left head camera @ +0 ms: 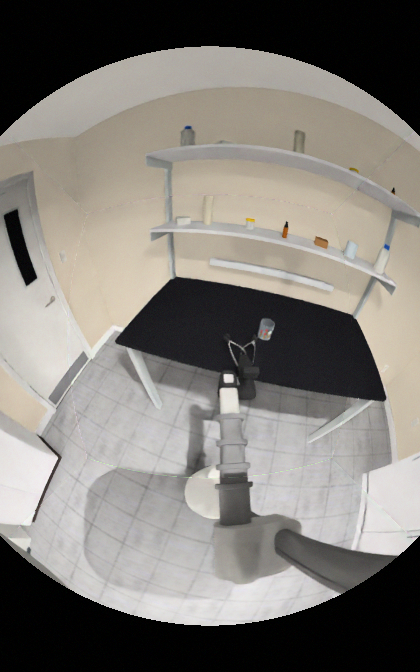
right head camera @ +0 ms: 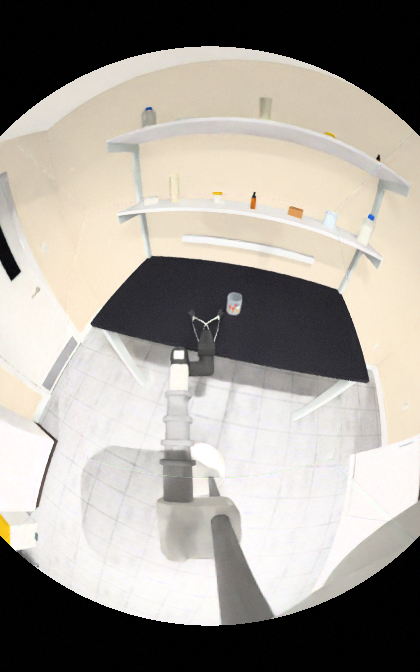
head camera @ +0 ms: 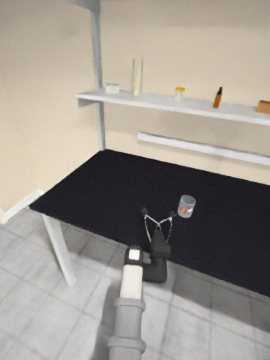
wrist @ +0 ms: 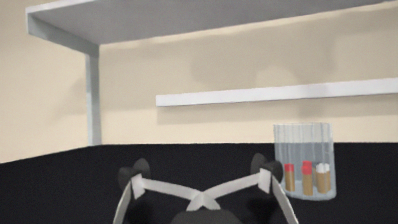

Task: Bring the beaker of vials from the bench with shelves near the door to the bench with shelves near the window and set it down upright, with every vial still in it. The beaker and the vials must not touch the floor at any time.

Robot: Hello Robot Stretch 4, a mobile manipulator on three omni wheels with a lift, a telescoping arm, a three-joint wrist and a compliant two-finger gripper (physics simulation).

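Note:
A clear beaker [head camera: 186, 206] [left head camera: 266, 329] [right head camera: 234, 304] [wrist: 305, 161] stands upright on the black bench top [head camera: 100, 185] [left head camera: 175, 310] [right head camera: 150, 290] [wrist: 45, 180]. Several brown vials [wrist: 308, 180] with red and white caps stand inside it. My gripper [head camera: 158, 213] [left head camera: 241, 339] [right head camera: 206, 315] [wrist: 200, 168] is open and empty over the bench. The beaker is to the right of the fingers, a little beyond the right fingertip and outside the gap between them. In the wrist view the right fingertip comes close to the beaker's left side; I cannot tell whether they touch.
A lower shelf [head camera: 165, 105] [left head camera: 300, 245] [right head camera: 280, 218] above the bench holds an orange bottle [head camera: 218, 98] and several other items. A white rail [head camera: 200, 147] [wrist: 270, 92] runs along the wall. A door [left head camera: 30, 310] is at the left. White cabinets [left head camera: 20, 470] [right head camera: 385, 480] stand at both sides.

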